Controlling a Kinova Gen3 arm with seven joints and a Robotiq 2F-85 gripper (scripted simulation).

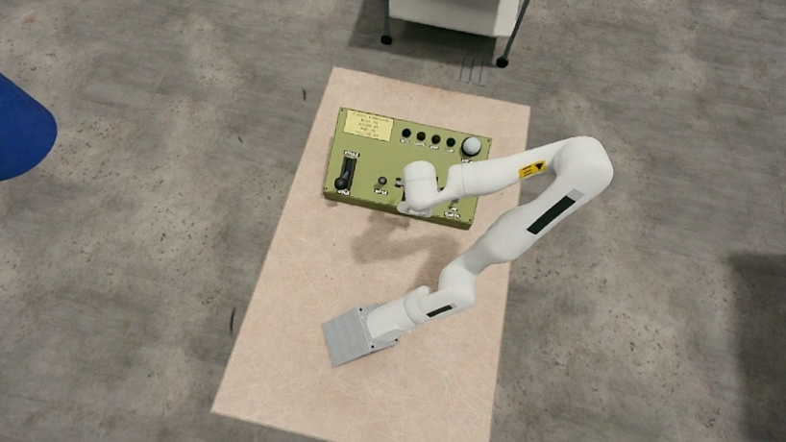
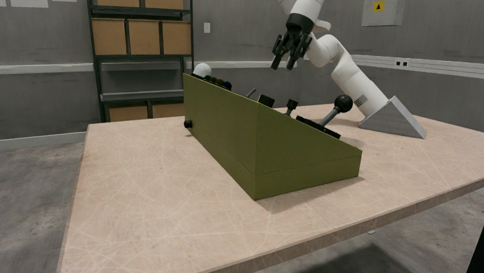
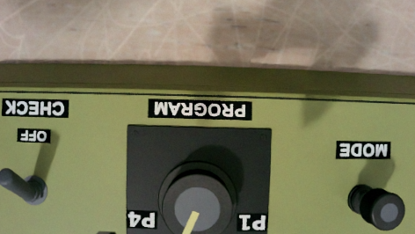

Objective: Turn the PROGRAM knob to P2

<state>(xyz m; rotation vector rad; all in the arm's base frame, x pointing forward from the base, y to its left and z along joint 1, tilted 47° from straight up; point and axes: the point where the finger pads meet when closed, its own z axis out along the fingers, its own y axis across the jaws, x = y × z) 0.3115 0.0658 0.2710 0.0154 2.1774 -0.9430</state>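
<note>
The thin toggle lies 130 mm to the right of my hand and 100 mm below it. Round my hand: black ball-topped lever: 100 mm ahead, 220 mm to the left, 90 mm below; then small black knob: 80 mm ahead, 100 mm to the left, 100 mm below.
</note>
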